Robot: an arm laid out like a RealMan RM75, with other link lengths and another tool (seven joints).
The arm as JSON. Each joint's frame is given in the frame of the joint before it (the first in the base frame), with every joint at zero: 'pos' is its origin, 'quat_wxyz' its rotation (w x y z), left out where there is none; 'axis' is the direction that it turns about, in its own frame. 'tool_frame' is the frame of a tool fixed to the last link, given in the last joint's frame.
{
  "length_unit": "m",
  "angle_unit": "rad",
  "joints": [
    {
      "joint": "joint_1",
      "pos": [
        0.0,
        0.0,
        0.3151
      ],
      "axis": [
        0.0,
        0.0,
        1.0
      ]
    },
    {
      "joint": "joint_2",
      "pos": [
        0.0,
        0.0,
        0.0
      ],
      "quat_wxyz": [
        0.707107,
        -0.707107,
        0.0,
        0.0
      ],
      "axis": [
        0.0,
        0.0,
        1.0
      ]
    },
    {
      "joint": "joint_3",
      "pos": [
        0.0,
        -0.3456,
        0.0
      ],
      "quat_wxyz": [
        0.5,
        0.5,
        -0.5,
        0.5
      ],
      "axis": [
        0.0,
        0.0,
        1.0
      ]
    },
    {
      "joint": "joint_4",
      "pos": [
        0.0,
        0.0,
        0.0
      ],
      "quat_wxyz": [
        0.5,
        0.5,
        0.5,
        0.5
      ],
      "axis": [
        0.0,
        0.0,
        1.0
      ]
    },
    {
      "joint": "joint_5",
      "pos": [
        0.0,
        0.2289,
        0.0
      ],
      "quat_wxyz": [
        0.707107,
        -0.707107,
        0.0,
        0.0
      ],
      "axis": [
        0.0,
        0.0,
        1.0
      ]
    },
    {
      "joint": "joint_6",
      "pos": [
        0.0,
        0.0,
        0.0
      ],
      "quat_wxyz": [
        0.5,
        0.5,
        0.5,
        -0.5
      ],
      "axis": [
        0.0,
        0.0,
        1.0
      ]
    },
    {
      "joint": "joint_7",
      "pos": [
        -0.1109,
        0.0,
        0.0
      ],
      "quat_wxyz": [
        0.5,
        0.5,
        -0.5,
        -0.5
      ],
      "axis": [
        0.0,
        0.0,
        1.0
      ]
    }
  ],
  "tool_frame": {
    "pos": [
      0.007,
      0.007,
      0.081
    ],
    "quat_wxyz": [
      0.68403,
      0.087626,
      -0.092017,
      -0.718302
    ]
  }
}
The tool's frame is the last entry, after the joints.
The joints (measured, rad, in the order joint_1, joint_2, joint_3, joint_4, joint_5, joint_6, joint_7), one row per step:
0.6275, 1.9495, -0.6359, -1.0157, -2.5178, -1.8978, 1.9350
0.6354, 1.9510, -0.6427, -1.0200, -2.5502, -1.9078, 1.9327
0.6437, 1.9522, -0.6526, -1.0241, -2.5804, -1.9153, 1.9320
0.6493, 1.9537, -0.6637, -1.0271, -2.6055, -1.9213, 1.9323
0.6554, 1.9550, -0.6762, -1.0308, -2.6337, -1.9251, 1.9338
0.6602, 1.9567, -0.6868, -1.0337, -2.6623, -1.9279, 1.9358
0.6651, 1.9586, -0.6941, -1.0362, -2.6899, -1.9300, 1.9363
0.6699, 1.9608, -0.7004, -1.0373, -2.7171, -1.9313, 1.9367
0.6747, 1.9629, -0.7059, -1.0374, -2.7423, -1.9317, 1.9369
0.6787, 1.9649, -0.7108, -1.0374, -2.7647, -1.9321, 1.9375
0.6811, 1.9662, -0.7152, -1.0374, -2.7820, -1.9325, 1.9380
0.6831, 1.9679, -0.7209, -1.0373, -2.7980, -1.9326, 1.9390
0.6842, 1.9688, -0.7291, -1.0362, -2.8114, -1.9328, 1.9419
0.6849, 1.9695, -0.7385, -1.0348, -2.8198, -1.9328, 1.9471
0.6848, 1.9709, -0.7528, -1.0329, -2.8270, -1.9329, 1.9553
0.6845, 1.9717, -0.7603, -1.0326, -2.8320, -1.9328, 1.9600
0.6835, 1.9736, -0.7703, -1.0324, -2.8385, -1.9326, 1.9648
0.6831, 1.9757, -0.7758, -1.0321, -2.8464, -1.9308, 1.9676
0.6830, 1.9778, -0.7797, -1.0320, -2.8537, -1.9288, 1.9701
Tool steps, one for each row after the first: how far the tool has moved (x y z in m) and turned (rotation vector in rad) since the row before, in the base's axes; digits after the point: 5 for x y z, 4 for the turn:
0.00090, -0.00114, -0.00045, -0.0224, -0.0289, 0.0003
0.00050, -0.00047, -0.00040, -0.0211, -0.0297, 0.0011
0.00079, -0.00097, -0.00075, -0.0195, -0.0259, -0.0005
0.00118, -0.00050, -0.00034, -0.0180, -0.0308, -0.0013
0.00181, -0.00084, -0.00028, -0.0160, -0.0299, -0.0042
0.00169, -0.00056, -0.00002, -0.0131, -0.0273, -0.0034
0.00176, -0.00058, -0.00018, -0.0124, -0.0259, -0.0042
0.00157, -0.00036, -0.00019, -0.0110, -0.0237, -0.0038
0.00145, -0.00044, -0.00015, -0.0097, -0.0210, -0.0040
0.00139, -0.00057, 0.00003, -0.0077, -0.0168, -0.0035
0.00125, -0.00066, -0.00030, -0.0082, -0.0163, -0.0033
0.00133, -0.00089, -0.00033, -0.0090, -0.0157, -0.0045
0.00075, -0.00072, -0.00065, -0.0078, -0.0123, -0.0046
0.00067, -0.00120, -0.00147, -0.0107, -0.0136, -0.0061
0.00057, -0.00068, -0.00059, -0.0051, -0.0086, -0.0037
0.00082, -0.00119, -0.00117, -0.0076, -0.0107, -0.0039
0.00097, -0.00073, -0.00089, -0.0042, -0.0096, -0.0031
0.00079, -0.00049, -0.00079, -0.0027, -0.0082, -0.0027

